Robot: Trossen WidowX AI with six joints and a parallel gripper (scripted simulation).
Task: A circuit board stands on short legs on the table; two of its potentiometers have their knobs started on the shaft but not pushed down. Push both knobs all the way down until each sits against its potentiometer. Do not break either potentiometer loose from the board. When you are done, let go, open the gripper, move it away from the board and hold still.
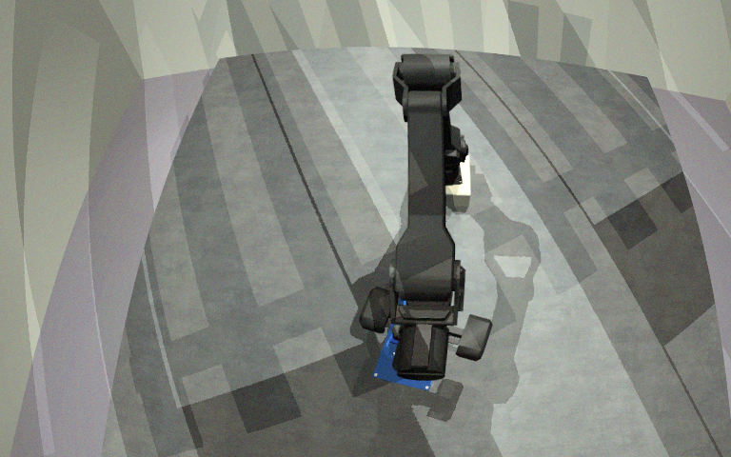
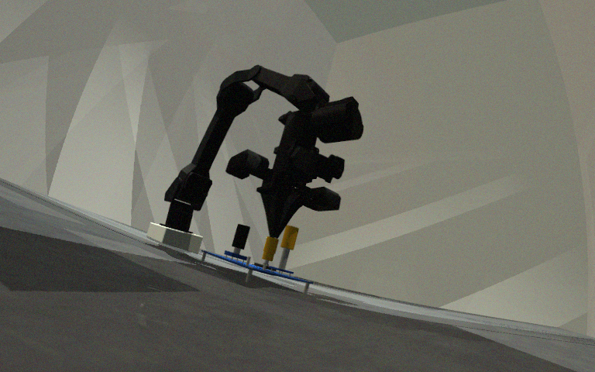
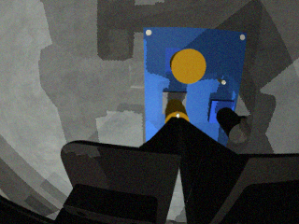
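Right now my gripper tip is 10 mm above the yellow knob. From my gripper tip the other things lie so: black knob: 50 mm to the right, 20 mm behind, 10 mm below.
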